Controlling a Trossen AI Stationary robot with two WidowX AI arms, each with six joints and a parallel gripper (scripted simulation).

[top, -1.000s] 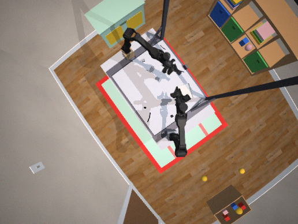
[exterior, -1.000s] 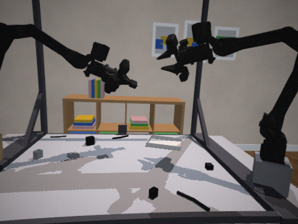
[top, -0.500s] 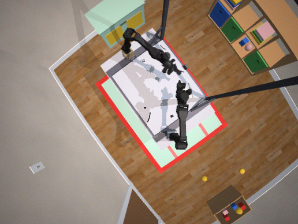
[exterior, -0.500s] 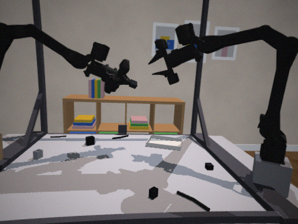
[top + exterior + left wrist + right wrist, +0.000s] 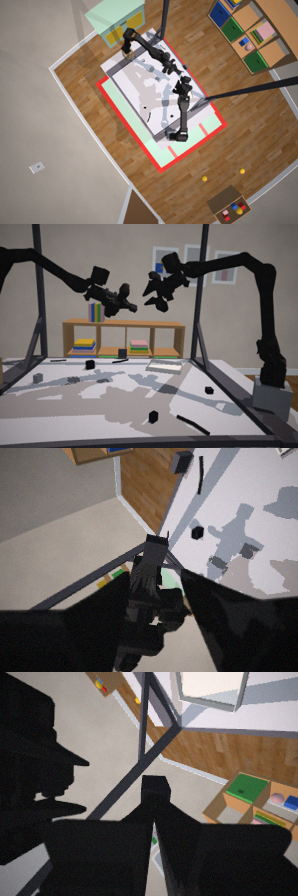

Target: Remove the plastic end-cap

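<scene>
Now: left hand 8 cm to the left of the black end-cap, 5 cm above it and 4 cm past it.
My right hand is 2 cm past the black end-cap, 3 cm to the right of it and 1 cm above it.
</scene>
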